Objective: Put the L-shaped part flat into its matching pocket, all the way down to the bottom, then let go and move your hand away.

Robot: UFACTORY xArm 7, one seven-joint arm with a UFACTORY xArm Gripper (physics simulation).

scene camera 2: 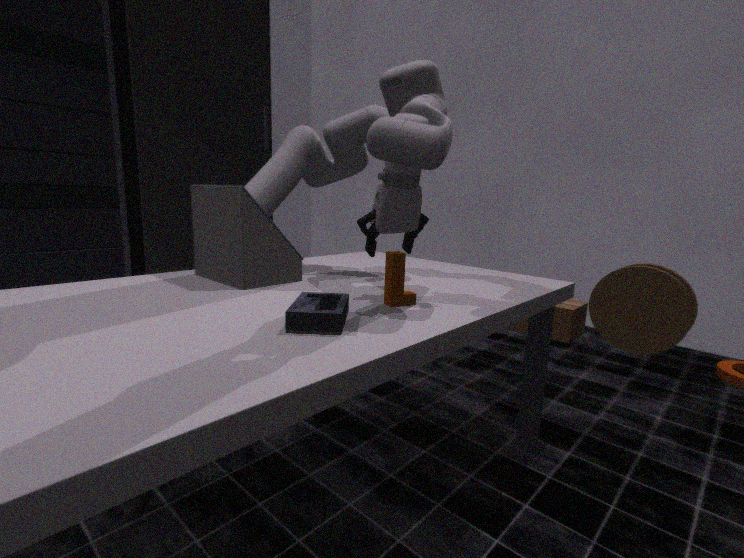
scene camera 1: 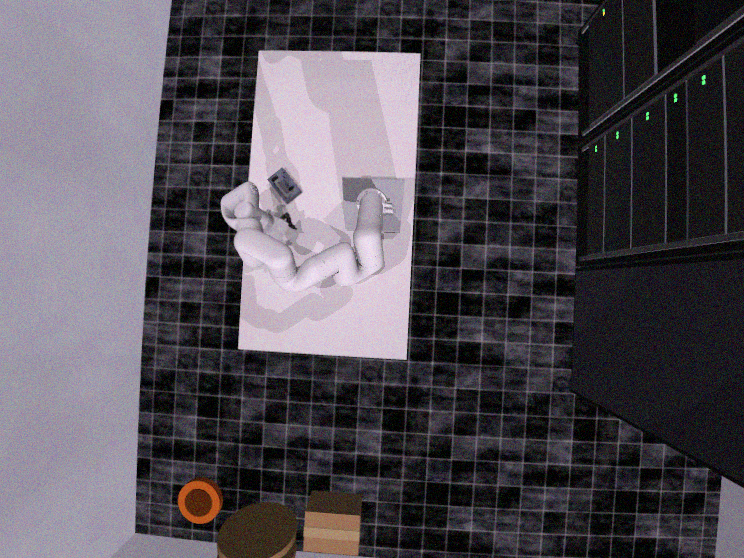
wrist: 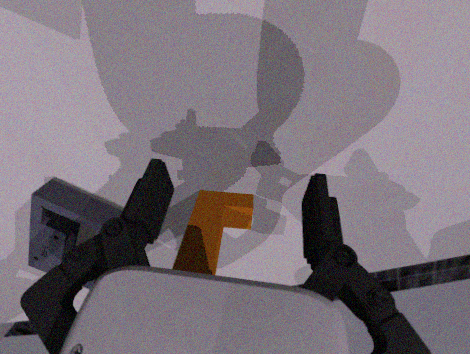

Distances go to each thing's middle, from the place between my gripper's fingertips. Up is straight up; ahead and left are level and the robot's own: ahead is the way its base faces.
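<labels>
Orange L-shaped part (scene camera 2: 394, 295): hand 80 mm short of it, 40 mm left of it, 40 mm above it. Dark grey pocket block (scene camera 2: 312, 312): from the hand, 90 mm ahead, 250 mm to the right, 80 mm below.
</labels>
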